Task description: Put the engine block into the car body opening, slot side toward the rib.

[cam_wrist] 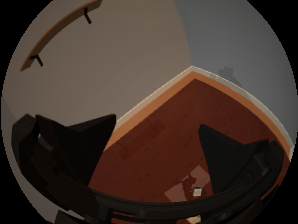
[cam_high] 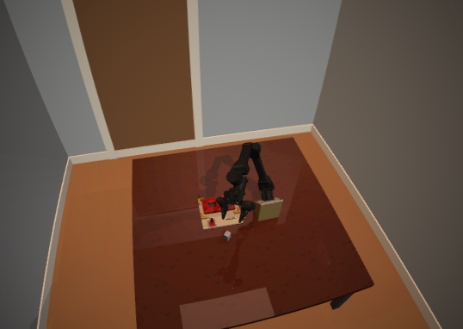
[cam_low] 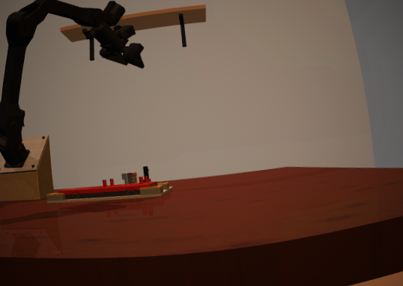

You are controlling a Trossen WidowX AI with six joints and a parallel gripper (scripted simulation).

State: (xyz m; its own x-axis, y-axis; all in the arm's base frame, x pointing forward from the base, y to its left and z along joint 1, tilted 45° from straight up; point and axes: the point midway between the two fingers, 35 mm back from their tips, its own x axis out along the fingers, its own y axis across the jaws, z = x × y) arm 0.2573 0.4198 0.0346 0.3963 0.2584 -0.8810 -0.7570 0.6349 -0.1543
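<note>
Now: the engine block 370 mm below my gripper tip, 140 mm to the right of it and 20 mm behind it. From my gripper tip the other things lie so: black post: 360 mm below, 250 mm to the right, 70 mm ahead.
</note>
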